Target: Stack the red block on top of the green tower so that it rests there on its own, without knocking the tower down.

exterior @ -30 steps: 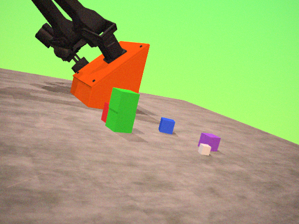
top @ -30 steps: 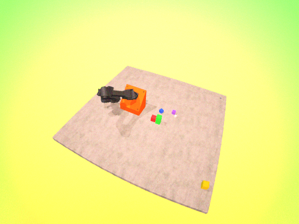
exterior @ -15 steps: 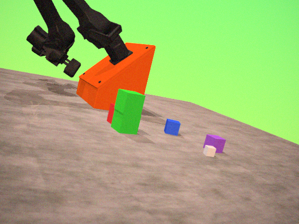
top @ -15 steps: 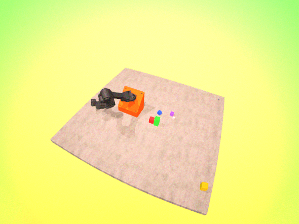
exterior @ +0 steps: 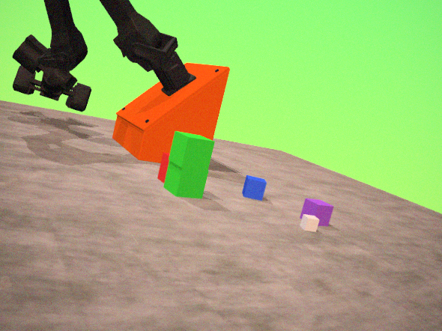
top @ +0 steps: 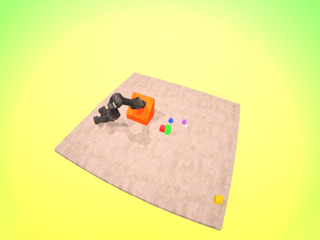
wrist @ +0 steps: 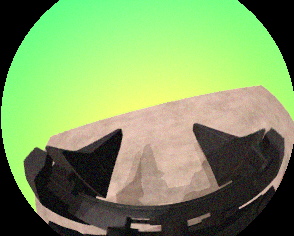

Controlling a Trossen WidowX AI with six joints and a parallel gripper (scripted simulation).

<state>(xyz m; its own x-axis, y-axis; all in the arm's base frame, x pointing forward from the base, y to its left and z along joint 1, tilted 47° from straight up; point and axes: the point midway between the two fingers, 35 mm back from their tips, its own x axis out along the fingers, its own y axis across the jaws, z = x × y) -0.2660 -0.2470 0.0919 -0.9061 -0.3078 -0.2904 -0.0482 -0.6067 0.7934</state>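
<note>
My gripper tip is 54 cm short of the red block, 19 cm to the right of it and 2 cm above it. From my gripper tip the other things lie so: purple cube 66 cm ahead, 37 cm to the left, 3 cm below; then small white cube 69 cm ahead, 33 cm to the left, 4 cm below; then blue cube 55 cm ahead, 32 cm to the left, 3 cm below.
</note>
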